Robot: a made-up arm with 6 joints. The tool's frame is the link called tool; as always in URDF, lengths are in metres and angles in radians. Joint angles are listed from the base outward. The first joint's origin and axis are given. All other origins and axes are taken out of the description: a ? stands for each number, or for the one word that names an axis. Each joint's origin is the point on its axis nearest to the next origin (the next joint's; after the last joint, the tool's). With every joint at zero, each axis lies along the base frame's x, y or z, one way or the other. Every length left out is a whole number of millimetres.
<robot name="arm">
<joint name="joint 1" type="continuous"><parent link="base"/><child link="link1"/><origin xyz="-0.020 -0.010 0.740"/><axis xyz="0 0 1"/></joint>
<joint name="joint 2" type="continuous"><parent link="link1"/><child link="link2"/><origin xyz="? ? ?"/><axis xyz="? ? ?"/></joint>
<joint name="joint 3" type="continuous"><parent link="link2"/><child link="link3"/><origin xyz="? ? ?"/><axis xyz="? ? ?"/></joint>
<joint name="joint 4" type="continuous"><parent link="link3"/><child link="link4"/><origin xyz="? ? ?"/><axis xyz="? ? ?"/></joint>
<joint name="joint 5" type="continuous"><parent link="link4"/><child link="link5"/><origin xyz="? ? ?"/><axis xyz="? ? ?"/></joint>
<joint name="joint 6" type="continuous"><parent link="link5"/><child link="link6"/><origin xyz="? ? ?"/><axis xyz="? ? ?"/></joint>
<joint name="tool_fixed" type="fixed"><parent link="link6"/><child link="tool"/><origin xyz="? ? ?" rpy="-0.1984 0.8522 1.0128"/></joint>
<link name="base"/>
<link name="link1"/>
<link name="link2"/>
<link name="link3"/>
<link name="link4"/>
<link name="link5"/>
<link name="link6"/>
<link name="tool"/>
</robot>
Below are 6 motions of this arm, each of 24 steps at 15 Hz.
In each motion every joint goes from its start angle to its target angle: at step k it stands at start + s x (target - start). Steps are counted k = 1, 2, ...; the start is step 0. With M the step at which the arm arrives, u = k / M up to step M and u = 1 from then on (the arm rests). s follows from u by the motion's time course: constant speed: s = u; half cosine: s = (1 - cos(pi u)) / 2; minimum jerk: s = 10 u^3 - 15 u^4 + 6 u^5.
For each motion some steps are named. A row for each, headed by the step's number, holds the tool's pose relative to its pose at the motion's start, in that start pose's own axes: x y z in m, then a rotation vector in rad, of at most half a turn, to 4 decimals.
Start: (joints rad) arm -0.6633 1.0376 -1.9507 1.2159 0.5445 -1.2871
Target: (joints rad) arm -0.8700 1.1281 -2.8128 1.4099 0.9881 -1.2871
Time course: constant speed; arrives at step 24
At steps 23, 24:
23: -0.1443 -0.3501 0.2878 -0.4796 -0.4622 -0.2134
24: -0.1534 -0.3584 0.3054 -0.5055 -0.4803 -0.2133

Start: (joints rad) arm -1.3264 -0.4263 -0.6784 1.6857 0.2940 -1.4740
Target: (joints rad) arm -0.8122 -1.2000 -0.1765 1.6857 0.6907 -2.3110
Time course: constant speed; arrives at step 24
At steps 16, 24:
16: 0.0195 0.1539 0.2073 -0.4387 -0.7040 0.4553
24: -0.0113 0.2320 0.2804 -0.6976 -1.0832 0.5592

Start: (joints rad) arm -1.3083 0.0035 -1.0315 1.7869 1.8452 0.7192
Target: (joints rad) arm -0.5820 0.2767 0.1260 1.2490 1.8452 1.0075
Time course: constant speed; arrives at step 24
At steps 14, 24:
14: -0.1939 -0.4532 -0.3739 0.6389 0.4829 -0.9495
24: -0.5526 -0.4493 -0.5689 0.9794 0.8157 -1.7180

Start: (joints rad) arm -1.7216 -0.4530 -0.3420 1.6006 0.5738 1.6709
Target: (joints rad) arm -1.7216 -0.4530 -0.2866 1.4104 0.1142 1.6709
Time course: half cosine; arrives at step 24
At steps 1, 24:
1: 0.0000 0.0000 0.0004 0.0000 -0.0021 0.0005
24: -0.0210 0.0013 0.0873 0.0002 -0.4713 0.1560

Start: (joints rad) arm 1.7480 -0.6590 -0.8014 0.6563 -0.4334 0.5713
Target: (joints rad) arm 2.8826 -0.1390 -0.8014 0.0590 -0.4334 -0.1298
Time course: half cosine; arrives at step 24
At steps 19, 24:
19: -0.4211 0.5786 0.0780 0.1490 -0.4666 1.5836
24: -0.5043 0.6050 0.1243 0.1903 -0.6212 1.7321

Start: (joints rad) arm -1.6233 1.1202 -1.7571 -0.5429 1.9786 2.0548
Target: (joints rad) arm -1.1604 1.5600 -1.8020 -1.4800 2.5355 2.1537
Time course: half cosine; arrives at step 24
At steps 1, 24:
1: -0.0006 0.0010 -0.0003 -0.0031 -0.0024 -0.0055
24: -0.1961 0.2213 -0.0953 -0.2700 -0.7201 -1.3554

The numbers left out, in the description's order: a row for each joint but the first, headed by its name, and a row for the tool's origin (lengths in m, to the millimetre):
joint 2: xyz 0.000 -0.010 0.000, axis 0 1 0
joint 3: xyz 0.090 0.000 0.350, axis 0 1 0
joint 4: xyz 0.130 0.000 -0.530, axis 0 0 -1
joint 5: xyz -0.010 -0.040 0.000, axis 0 1 0
joint 6: xyz 0.110 0.000 -0.120, axis 0 0 -1
tool: xyz 0.020 0.020 0.000

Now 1 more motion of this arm.
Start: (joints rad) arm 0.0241 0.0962 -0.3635 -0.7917 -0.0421 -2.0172
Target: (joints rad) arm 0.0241 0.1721 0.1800 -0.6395 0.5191 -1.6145
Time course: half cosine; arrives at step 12
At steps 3, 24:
3: 0.0531 -0.0390 0.0192 0.0331 -0.1343 -0.1142
24: 0.2491 -0.3048 0.2383 0.2347 -1.0249 -0.5655

